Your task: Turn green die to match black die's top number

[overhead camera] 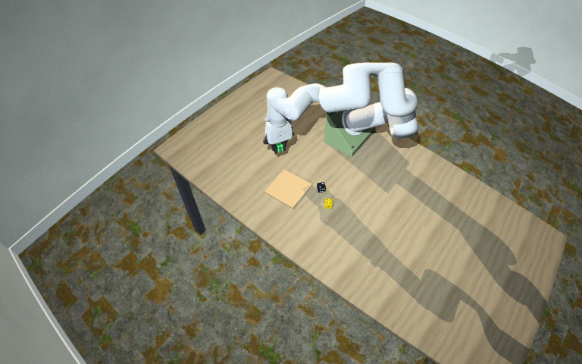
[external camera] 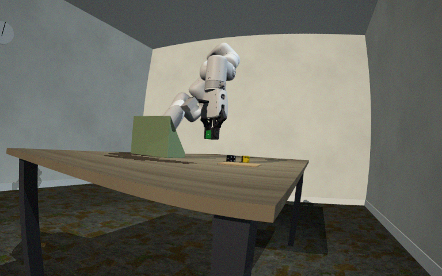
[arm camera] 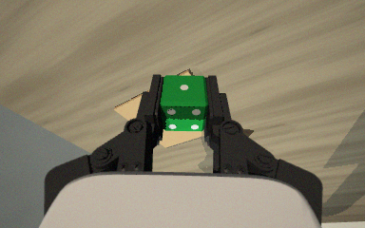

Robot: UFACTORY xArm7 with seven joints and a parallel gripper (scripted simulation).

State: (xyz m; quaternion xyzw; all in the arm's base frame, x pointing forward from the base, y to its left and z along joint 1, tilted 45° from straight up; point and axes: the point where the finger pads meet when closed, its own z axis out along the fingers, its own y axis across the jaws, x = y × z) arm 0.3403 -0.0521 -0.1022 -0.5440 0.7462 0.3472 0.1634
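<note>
My gripper is now 12 cm to the right of the tan mat, 10 cm above it and 7 cm short of it. Also, from my hand: black die (22 cm to the left, 9 cm below, 2 cm behind); yellow die (29 cm to the left, 9 cm below, 1 cm ahead); green die (1 cm below).
</note>
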